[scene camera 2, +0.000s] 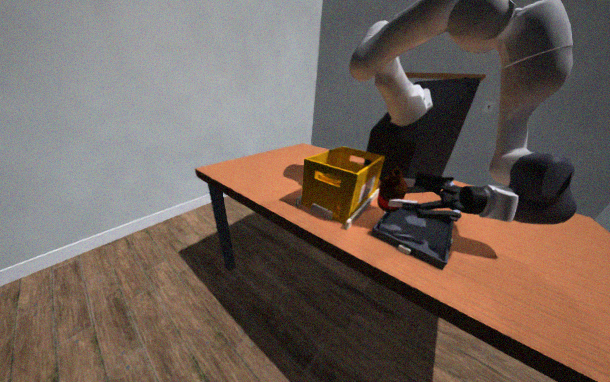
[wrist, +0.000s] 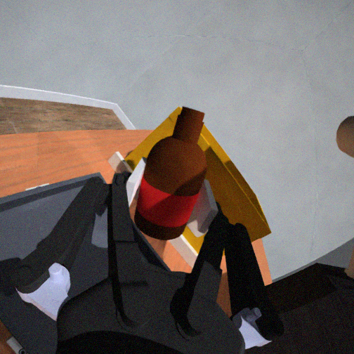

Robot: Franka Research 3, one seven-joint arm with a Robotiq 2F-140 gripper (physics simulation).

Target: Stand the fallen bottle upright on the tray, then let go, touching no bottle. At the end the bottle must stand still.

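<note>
The brown bottle with a red label [scene camera 2: 393,189] [wrist: 172,185] is nearly upright between the fingers, its neck up. My gripper [scene camera 2: 398,196] [wrist: 172,178] is shut on it, reaching in almost level from the right in the scene view. The dark tray [scene camera 2: 430,246] [wrist: 40,215] lies on the table, partly under the gripper. In the scene view the bottle's base shows at the tray's back left corner. I cannot tell whether it touches anything or is fully over the tray. Part of the label is hidden by a finger in the scene view.
A yellow crate [scene camera 2: 327,192] [wrist: 232,192] stands on a pale base left of the bottle in the scene view, close to it. The wooden table [scene camera 2: 525,280] [wrist: 45,155] carries both. A large dark panel [scene camera 2: 445,120] stands behind the table.
</note>
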